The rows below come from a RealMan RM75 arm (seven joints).
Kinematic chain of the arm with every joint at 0, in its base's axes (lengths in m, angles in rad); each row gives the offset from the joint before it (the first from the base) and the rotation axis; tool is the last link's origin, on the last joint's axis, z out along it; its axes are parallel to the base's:
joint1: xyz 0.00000 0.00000 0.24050 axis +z
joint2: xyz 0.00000 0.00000 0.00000 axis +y
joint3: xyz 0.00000 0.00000 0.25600 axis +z
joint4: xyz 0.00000 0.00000 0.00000 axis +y
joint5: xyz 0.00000 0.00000 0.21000 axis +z
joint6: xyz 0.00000 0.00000 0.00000 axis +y
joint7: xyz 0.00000 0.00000 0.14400 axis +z
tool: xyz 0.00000 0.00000 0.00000
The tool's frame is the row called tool.
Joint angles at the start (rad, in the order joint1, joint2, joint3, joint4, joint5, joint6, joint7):
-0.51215, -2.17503, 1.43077, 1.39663, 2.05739, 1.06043, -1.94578
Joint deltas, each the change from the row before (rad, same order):
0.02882, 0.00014, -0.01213, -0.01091, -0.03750, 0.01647, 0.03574
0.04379, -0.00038, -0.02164, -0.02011, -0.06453, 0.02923, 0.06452
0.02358, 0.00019, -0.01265, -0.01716, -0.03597, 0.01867, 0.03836
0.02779, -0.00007, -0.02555, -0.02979, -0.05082, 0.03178, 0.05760
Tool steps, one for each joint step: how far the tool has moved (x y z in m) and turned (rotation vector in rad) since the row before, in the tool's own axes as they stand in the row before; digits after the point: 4 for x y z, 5 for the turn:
-0.0098, 0.0017, -0.0050, -0.01058, 0.01019, -0.02128
-0.0144, 0.0030, -0.0082, -0.01717, 0.02418, -0.02892
-0.0090, 0.0019, -0.0047, -0.01072, 0.01275, -0.01712
-0.0119, 0.0018, -0.0071, -0.01418, 0.02251, -0.02274

